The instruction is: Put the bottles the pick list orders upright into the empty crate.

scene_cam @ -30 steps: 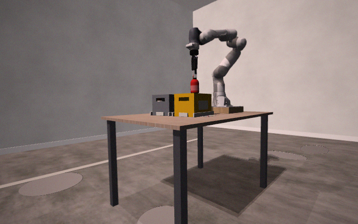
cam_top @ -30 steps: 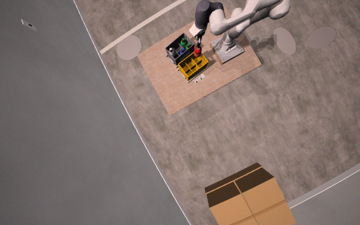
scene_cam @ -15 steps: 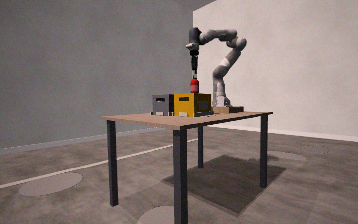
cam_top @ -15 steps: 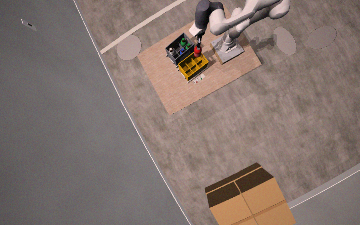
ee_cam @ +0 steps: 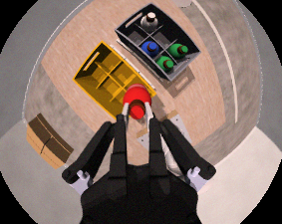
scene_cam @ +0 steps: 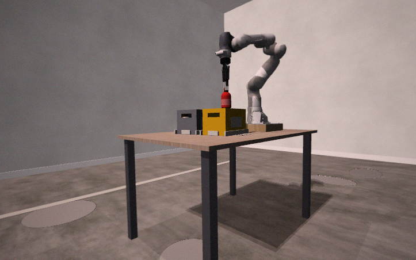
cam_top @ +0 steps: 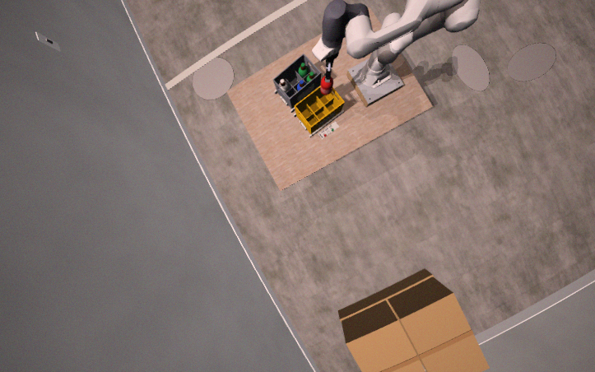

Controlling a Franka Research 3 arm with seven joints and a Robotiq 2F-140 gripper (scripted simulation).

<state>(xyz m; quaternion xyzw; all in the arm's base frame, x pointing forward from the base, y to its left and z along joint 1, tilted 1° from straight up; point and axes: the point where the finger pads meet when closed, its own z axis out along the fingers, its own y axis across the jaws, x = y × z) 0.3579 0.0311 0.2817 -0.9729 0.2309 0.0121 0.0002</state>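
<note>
Right now the red bottle is 8 cm below my hand. Also, from my hand: blue bottle: 26 cm below, 13 cm to the right, 12 cm ahead; yellow crate: 26 cm below, 7 cm ahead, 6 cm to the left; grey crate: 26 cm below, 17 cm to the right, 14 cm ahead.
</note>
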